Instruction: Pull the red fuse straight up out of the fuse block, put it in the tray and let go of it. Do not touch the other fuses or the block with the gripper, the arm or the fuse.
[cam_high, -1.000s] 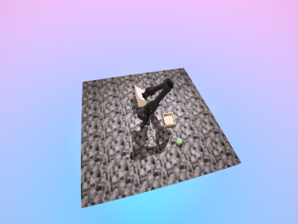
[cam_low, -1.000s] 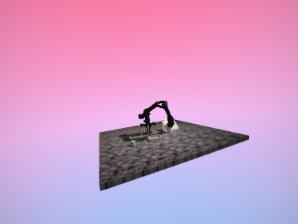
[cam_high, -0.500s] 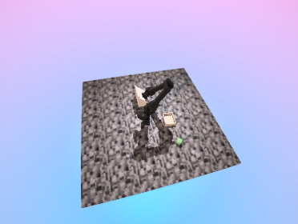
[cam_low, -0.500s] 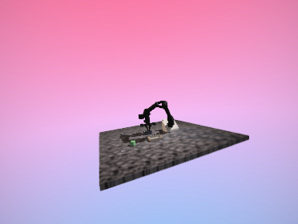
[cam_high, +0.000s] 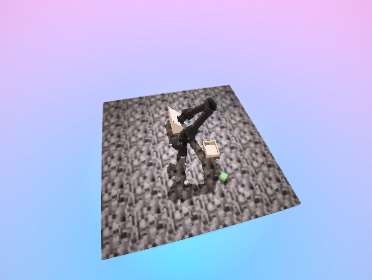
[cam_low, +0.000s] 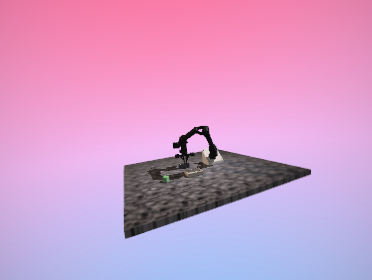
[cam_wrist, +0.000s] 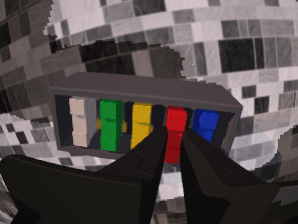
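Now: gripper tip 2 cm past the blue fuse and 1 cm above it. Round my gripper tip: red fuse 1 cm below; then green fuse 3 cm ahead, 1 cm to the right, 1 cm below; then yellow fuse 2 cm ahead, 1 cm below.
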